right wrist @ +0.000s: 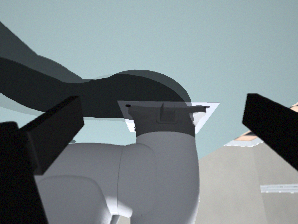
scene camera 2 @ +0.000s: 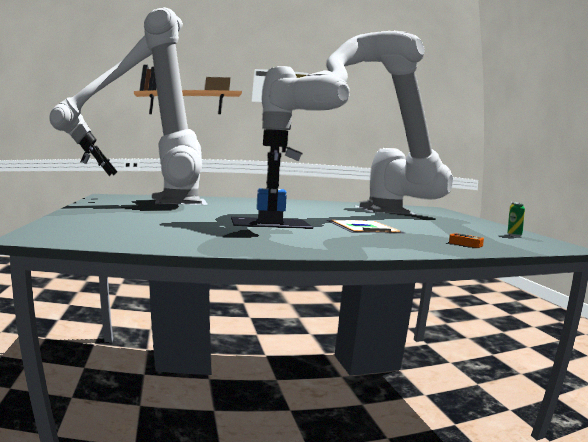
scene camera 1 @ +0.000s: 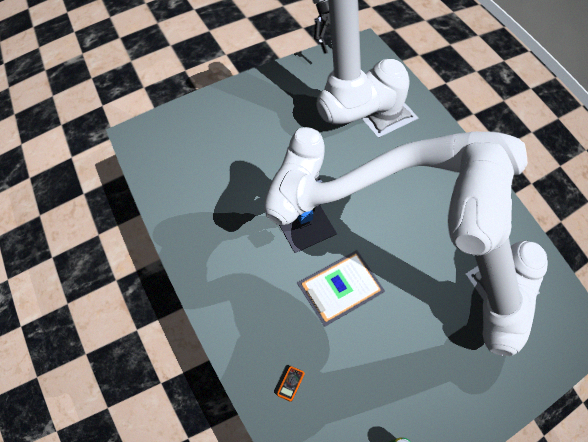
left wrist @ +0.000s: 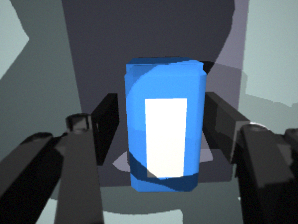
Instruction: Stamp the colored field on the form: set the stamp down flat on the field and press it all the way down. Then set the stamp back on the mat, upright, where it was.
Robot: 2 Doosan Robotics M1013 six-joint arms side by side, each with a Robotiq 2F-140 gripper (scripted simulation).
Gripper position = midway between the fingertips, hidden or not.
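A dark mat [scene camera 1: 320, 229] is visible, also in the left wrist view as the mat [left wrist: 101, 45]. A blue stamp [scene camera 2: 266, 216] and a form [scene camera 1: 362, 286] are present; the form is out of frame in the left wrist view. The right gripper [right wrist: 162, 109] is visible, as is the left gripper, both at [scene camera 2: 270, 209] and at [left wrist: 160, 107].
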